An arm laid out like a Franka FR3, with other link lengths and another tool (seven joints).
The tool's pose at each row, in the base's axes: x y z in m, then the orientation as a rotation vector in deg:
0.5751 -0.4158 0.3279 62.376 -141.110 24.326
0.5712 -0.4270 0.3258 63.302 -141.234 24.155
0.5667 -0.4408 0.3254 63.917 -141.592 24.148
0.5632 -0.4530 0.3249 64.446 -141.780 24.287
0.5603 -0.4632 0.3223 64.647 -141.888 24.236
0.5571 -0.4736 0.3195 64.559 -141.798 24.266
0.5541 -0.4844 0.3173 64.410 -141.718 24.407
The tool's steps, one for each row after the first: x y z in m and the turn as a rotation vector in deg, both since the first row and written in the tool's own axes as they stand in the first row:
0.0084 -0.0041 0.0076 0.171 -0.519 -0.516
0.0196 -0.0096 0.0150 0.412 -1.081 -0.729
0.0292 -0.0148 0.0216 0.696 -1.440 -0.934
0.0361 -0.0190 0.0289 0.740 -1.624 -1.014
0.0432 -0.0230 0.0366 0.717 -1.506 -0.995
0.0508 -0.0275 0.0439 0.755 -1.353 -0.918

